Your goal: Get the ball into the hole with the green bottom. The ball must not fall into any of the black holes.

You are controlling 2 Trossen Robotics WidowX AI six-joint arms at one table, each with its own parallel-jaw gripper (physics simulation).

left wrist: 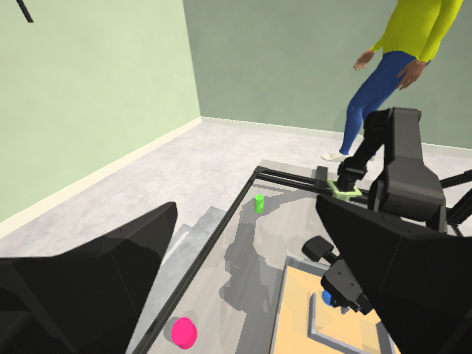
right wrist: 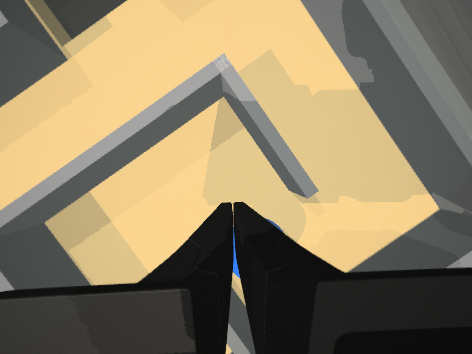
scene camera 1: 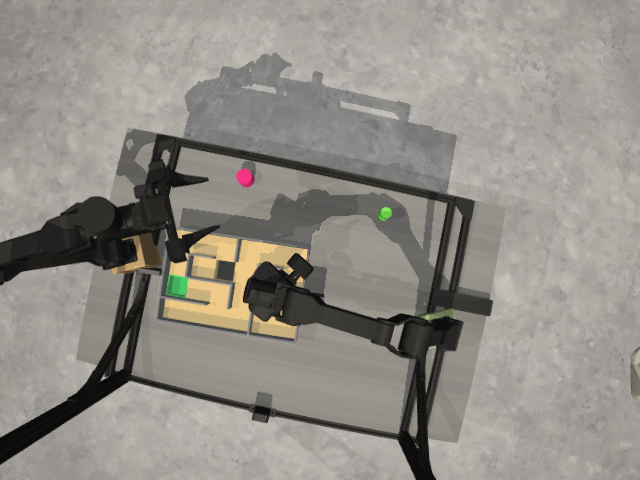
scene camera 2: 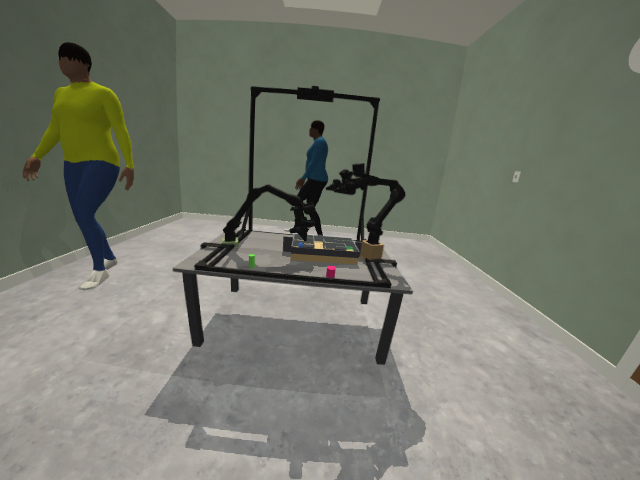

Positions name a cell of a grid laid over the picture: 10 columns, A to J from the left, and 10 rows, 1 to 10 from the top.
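Labels:
Tan maze board: left wrist view (G9), right wrist view (H4), scene camera 1 (D7), scene camera 2 (E6).

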